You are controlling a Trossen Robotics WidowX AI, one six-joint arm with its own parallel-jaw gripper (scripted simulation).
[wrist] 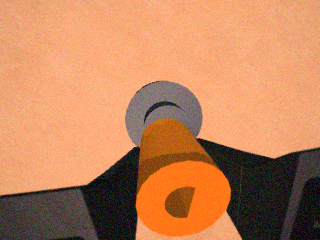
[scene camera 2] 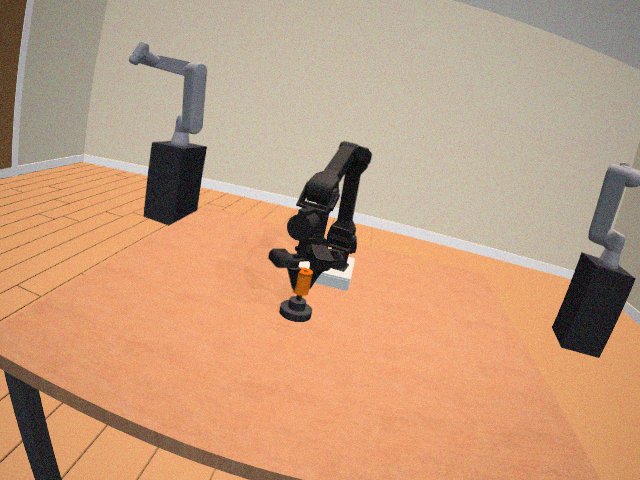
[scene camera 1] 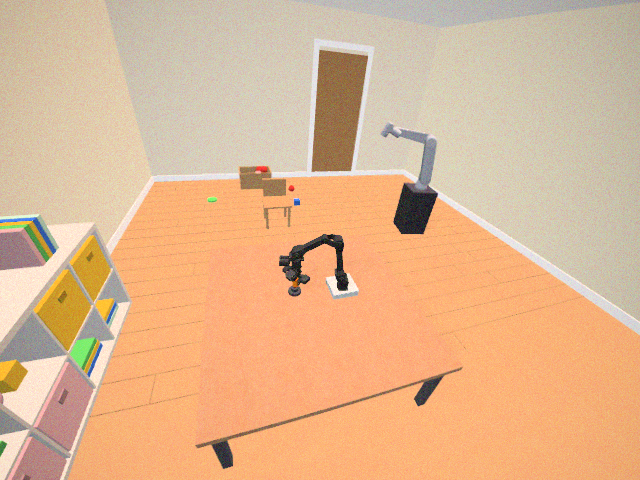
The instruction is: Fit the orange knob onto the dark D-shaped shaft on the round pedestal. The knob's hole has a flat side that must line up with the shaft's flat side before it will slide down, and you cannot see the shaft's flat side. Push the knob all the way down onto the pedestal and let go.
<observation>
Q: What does my gripper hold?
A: An orange knob.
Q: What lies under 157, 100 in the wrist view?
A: A round grey pedestal.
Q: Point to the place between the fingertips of my gripper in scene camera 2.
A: At 300, 288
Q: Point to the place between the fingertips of my gripper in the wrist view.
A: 167, 148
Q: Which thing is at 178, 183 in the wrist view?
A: An orange knob.
</observation>
